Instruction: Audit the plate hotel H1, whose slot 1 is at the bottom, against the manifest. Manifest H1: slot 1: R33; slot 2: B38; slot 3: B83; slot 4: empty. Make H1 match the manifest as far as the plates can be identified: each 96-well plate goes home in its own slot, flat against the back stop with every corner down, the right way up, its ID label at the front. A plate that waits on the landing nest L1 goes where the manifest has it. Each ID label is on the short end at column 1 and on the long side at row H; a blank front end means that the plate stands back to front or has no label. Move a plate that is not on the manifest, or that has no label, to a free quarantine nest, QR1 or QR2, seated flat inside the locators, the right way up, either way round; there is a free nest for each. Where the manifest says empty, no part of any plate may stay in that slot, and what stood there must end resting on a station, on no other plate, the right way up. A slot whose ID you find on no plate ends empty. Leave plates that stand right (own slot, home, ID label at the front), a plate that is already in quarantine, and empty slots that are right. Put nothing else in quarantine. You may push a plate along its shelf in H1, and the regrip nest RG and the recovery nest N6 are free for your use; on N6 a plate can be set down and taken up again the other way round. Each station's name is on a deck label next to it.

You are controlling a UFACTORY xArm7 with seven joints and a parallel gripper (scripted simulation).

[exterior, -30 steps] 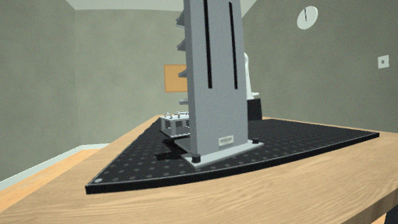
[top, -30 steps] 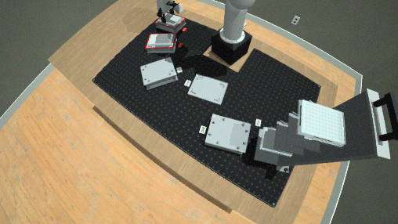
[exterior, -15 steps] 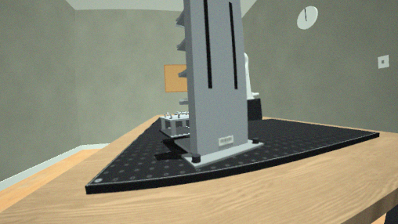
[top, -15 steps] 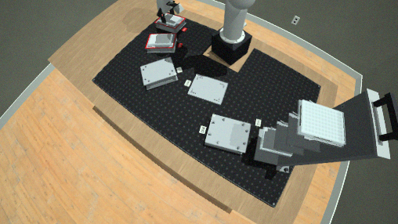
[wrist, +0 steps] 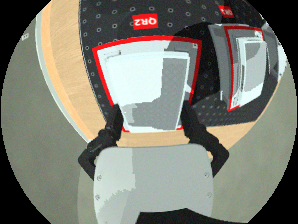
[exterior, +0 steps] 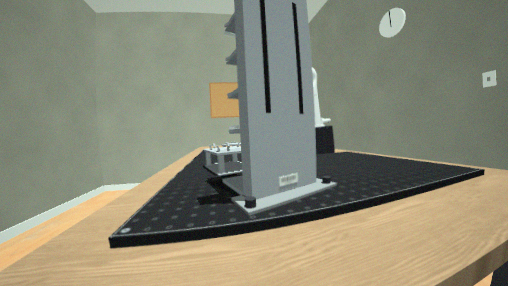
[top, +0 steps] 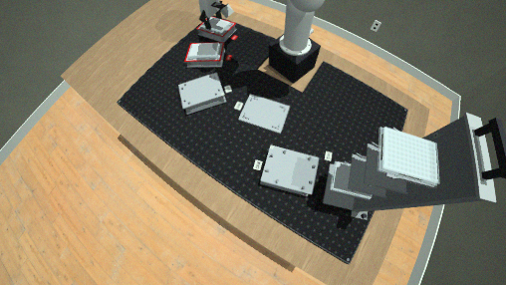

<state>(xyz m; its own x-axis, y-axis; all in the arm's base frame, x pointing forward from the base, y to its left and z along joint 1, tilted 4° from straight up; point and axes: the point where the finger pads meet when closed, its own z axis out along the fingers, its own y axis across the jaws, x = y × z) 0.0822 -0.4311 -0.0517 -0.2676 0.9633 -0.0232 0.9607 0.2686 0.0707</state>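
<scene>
The red-edged quarantine nest lies 2 cm below my hand and 1 cm to the left of it. Round my hand: grey plate: 89 cm to the left, 22 cm ahead, 6 cm above; then white 96-well plate: 89 cm to the left, 29 cm above, 22 cm ahead; then plate hotel H1: 96 cm to the left, 18 cm ahead, 15 cm above.
</scene>
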